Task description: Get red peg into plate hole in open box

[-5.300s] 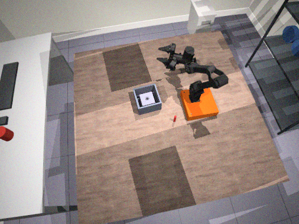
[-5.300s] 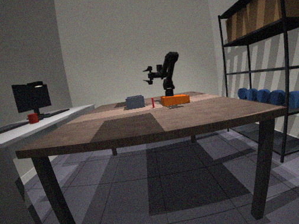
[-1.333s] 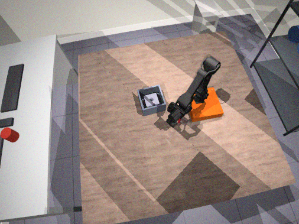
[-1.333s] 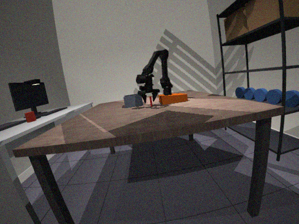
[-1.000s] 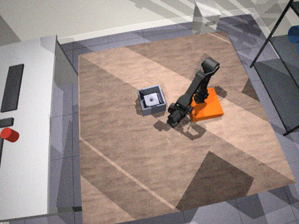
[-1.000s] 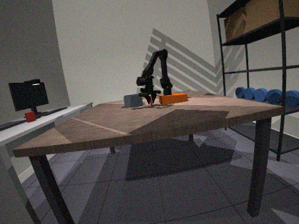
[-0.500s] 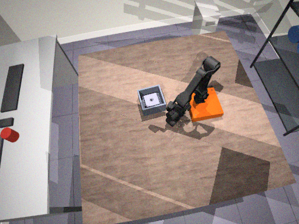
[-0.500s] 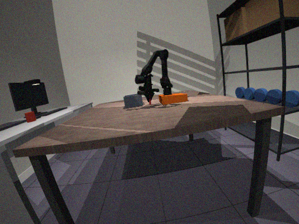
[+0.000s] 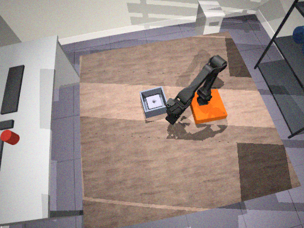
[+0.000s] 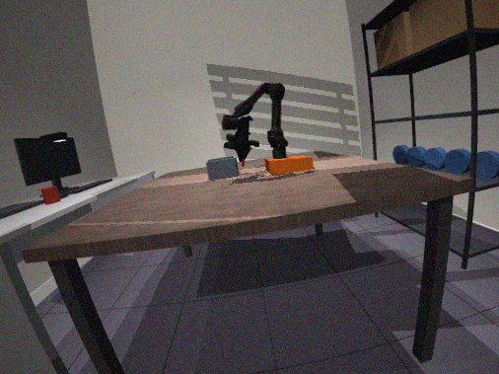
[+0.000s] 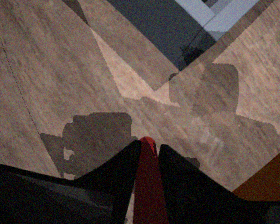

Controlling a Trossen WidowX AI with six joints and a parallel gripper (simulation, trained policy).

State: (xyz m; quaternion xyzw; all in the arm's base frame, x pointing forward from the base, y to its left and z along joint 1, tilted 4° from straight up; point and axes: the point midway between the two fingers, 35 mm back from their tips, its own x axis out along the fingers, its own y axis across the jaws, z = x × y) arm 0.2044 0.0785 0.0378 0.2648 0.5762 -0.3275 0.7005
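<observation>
Right now the pale plate is 110 mm ahead of my gripper tip, 140 mm to the right of it and 30 mm below it. Also, from my gripper tip: red peg: 10 mm behind, 10 mm to the left, 20 mm above; then grey box: 110 mm ahead, 140 mm to the right, 50 mm below.
</observation>
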